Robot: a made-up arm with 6 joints. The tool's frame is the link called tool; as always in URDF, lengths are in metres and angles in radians. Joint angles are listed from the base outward.
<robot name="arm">
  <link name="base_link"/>
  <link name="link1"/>
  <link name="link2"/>
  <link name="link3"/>
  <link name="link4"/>
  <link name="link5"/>
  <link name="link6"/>
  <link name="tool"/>
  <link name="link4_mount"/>
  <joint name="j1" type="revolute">
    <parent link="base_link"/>
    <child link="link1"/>
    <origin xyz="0.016 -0.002 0.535" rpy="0 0 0"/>
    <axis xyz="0 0 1"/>
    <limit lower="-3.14" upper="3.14"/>
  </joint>
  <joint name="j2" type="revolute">
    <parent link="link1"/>
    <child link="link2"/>
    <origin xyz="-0.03 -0.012 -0.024" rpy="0 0 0"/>
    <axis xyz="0 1 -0.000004"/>
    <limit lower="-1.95" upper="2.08"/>
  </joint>
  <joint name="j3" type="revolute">
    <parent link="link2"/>
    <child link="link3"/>
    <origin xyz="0.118 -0.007 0.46" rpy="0 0 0"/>
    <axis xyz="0 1 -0.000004"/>
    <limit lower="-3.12" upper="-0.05"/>
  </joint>
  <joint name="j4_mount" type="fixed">
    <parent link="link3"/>
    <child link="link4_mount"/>
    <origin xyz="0.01 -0.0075 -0.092" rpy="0 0 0"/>
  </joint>
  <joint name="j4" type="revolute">
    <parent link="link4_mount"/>
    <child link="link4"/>
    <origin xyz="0.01 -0.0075 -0.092" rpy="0 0 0"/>
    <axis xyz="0 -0.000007 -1"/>
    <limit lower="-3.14" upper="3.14"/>
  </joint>
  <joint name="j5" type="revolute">
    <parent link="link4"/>
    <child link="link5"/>
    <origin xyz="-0.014 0.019 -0.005" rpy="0 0 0"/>
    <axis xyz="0 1 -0.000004"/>
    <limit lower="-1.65" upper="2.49"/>
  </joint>
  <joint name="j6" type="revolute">
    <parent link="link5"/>
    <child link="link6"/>
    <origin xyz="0.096 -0.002 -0.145" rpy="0 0 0"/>
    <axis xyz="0 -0.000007 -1"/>
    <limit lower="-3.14" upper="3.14"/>
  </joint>
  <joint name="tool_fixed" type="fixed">
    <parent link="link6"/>
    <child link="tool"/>
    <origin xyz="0.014 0.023 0.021" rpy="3.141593 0 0"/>
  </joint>
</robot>
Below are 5 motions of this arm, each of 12 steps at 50 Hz.
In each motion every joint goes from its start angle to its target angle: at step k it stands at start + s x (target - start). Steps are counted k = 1, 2, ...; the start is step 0. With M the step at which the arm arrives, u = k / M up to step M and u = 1 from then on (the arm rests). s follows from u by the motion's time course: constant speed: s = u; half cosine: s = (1 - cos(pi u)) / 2; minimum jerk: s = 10 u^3 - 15 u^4 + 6 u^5.
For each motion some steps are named. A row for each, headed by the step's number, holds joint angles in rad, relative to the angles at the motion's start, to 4 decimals.
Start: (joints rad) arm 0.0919 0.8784 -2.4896 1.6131 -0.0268 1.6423
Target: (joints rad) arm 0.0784 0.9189 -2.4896 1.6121 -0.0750 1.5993
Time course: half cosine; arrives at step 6
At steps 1, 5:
1: -0.0009 0.0027 0.0000 -0.0001 -0.0032 -0.0029
5: -0.0126 0.0378 0.0000 -0.0009 -0.0450 -0.0401

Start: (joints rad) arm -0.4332 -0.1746 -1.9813 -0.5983 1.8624 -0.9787
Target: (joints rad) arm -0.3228 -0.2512 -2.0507 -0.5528 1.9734 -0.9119
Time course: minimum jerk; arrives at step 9
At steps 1, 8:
1: 0.0013 -0.0009 -0.0008 0.0005 0.0013 0.0008
8: 0.1091 -0.0757 -0.0686 0.0450 0.1097 0.0660

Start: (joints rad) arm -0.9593 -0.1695 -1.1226 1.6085 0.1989 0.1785
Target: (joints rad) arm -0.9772 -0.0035 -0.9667 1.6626 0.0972 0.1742
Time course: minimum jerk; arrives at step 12
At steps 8, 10, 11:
8: -0.0141 0.1312 0.1232 0.0427 -0.0804 -0.0034
10: -0.0173 0.1601 0.1504 0.0522 -0.0981 -0.0041
11: -0.0178 0.1652 0.1551 0.0538 -0.1012 -0.0043

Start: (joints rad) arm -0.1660 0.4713 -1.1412 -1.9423 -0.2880 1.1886
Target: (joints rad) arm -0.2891 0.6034 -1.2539 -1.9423 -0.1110 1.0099
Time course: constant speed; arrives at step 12
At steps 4, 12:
4: -0.0410 0.0440 -0.0376 0.0000 0.0590 -0.0596
12: -0.1231 0.1321 -0.1127 0.0000 0.1770 -0.1787

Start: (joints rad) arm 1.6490 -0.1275 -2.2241 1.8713 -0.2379 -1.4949
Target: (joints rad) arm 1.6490 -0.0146 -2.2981 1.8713 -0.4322 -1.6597
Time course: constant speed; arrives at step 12
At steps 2, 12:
2: 0.0000 0.0188 -0.0123 0.0000 -0.0324 -0.0275
12: 0.0000 0.1129 -0.0740 0.0000 -0.1943 -0.1648

